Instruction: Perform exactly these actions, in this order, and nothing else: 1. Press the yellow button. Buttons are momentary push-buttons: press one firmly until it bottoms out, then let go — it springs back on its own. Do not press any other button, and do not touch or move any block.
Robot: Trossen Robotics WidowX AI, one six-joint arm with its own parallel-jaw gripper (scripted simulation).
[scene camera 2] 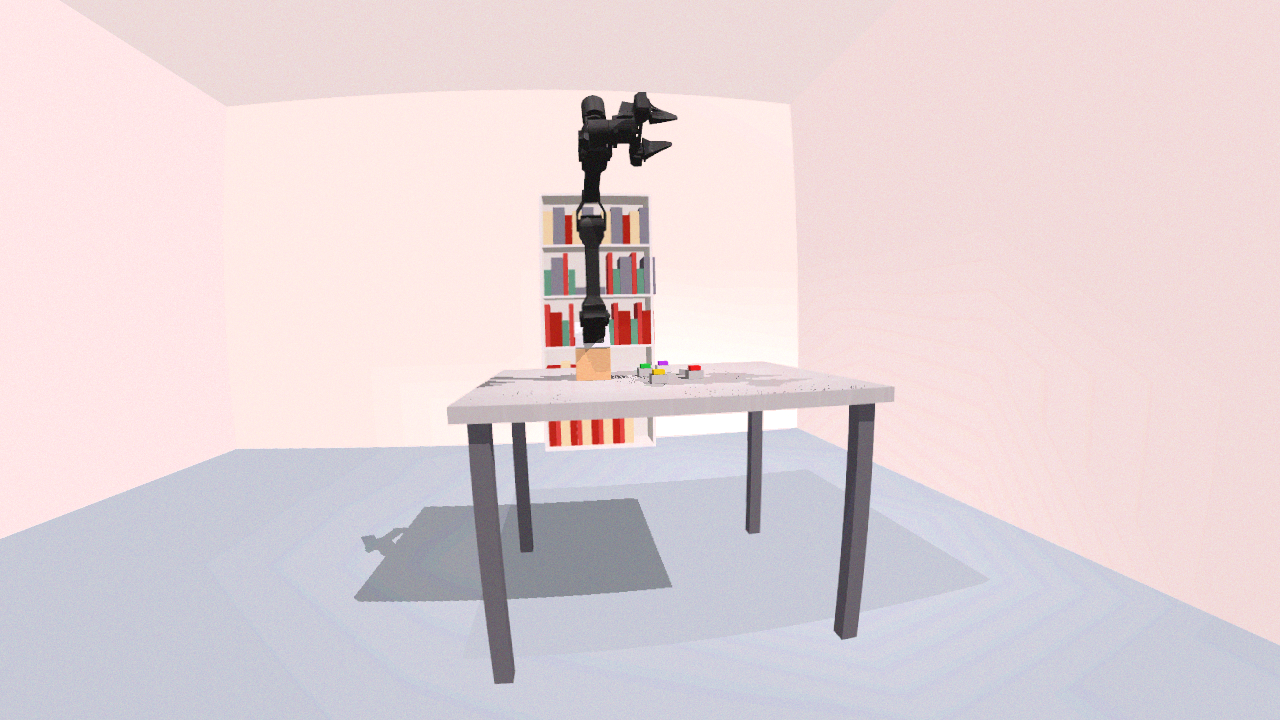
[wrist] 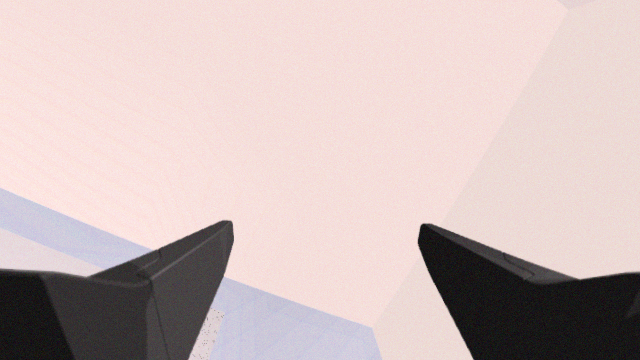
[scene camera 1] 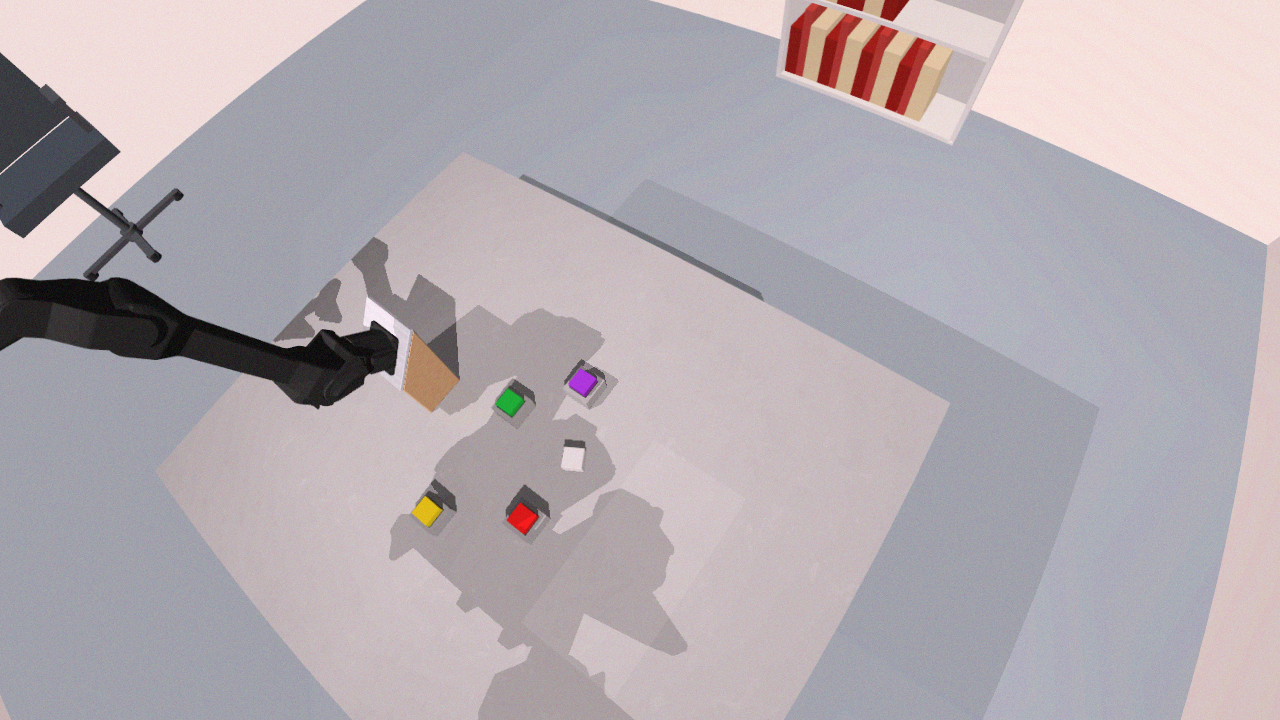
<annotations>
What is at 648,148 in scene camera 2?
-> My gripper.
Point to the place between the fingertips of my gripper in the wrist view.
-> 328,232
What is my gripper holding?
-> Nothing.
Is my gripper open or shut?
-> Open.
</annotations>
